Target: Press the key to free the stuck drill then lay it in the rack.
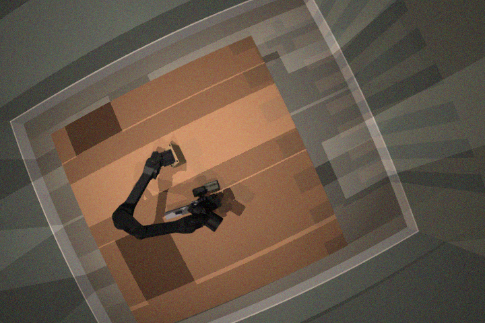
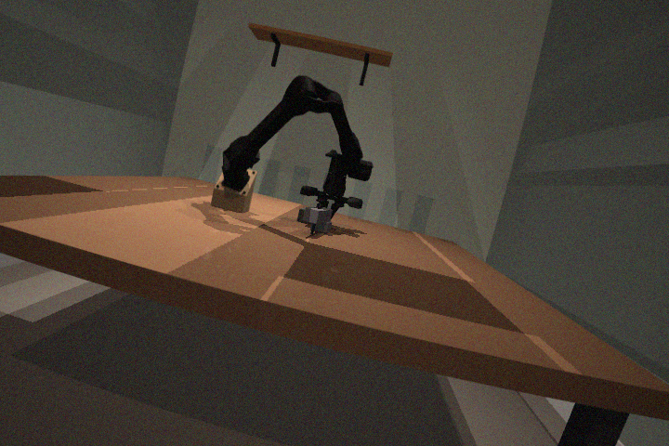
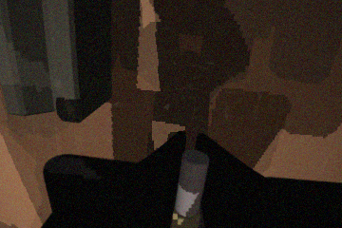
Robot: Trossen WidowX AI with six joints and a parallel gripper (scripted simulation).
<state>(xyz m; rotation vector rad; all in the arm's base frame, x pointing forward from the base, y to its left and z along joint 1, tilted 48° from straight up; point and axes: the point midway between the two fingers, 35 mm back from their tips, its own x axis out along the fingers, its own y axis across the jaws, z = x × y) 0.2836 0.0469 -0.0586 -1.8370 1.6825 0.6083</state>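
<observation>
My gripper tip is now 5 cm to the left of the drill and 3 cm below it. Also, from my gripper tip: rack 7 cm behind, 5 cm to the left.
</observation>
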